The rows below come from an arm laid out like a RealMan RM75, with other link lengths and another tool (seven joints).
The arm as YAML. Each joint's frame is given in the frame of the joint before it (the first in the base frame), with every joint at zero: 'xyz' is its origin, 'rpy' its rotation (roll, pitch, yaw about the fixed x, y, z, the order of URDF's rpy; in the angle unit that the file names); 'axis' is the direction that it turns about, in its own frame. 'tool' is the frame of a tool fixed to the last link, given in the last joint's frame.
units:
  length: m
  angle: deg
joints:
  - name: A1
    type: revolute
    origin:
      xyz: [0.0, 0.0, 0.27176]
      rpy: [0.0, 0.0, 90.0]
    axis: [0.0, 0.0, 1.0]
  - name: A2
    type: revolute
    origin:
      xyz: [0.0, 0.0, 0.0]
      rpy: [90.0, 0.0, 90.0]
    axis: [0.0, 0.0, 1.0]
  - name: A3
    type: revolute
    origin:
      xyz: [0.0, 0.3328, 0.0]
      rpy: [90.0, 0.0, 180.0]
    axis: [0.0, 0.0, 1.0]
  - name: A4
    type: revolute
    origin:
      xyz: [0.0, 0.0, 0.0]
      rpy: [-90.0, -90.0, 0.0]
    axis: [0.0, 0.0, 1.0]
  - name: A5
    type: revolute
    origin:
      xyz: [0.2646, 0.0, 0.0]
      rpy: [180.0, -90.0, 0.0]
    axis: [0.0, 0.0, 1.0]
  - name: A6
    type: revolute
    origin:
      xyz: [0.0, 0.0, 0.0]
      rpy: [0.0, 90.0, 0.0]
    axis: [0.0, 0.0, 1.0]
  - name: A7
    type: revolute
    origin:
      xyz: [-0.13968, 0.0, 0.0]
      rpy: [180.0, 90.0, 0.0]
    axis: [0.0, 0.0, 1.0]
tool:
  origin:
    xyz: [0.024, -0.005, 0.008]
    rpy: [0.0, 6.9, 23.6]
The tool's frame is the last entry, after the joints.
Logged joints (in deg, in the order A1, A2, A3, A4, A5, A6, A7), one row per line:
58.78 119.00 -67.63 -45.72 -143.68 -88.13 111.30
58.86 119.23 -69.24 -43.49 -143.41 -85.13 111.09
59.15 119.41 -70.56 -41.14 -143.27 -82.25 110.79
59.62 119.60 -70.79 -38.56 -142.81 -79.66 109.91
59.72 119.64 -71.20 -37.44 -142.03 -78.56 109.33
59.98 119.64 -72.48 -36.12 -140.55 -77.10 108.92
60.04 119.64 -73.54 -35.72 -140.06 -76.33 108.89
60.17 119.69 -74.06 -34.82 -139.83 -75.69 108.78
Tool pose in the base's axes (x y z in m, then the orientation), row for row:
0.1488 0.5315 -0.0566 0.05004 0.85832 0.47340 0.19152
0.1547 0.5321 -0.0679 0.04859 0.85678 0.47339 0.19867
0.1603 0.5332 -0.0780 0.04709 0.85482 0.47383 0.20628
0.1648 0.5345 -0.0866 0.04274 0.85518 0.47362 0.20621
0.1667 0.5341 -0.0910 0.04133 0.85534 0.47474 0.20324
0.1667 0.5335 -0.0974 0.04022 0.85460 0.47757 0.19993
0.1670 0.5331 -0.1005 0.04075 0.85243 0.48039 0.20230
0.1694 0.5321 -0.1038 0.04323 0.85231 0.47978 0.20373
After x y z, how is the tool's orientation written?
As a quaternion, w x y z.
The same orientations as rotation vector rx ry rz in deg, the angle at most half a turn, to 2 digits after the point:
149.76 82.60 33.42
149.62 82.67 34.69
149.42 82.82 36.06
149.88 83.01 36.14
150.04 83.28 35.65
150.01 83.83 35.09
149.58 84.30 35.50
149.33 84.06 35.70

